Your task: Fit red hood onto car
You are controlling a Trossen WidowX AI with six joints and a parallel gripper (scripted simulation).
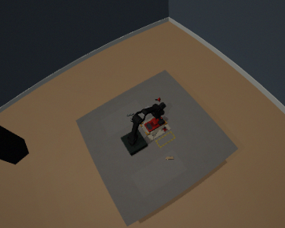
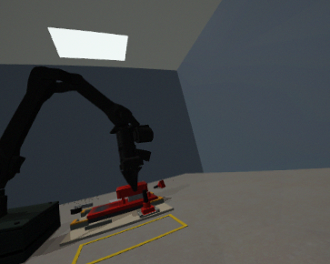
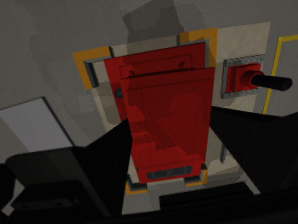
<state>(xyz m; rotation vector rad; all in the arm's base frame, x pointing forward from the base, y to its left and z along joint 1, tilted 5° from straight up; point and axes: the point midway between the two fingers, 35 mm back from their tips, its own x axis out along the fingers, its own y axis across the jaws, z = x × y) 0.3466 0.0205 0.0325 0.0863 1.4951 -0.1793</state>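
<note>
The grey engine block lies 30 mm below my gripper tip and 10 mm to the left of it. Round my gripper tip: pale piece (360 mm to the right, 180 mm behind, 50 mm below); then red hood (10 mm behind, 10 mm above); then jig (40 mm below, 40 mm behind).
</note>
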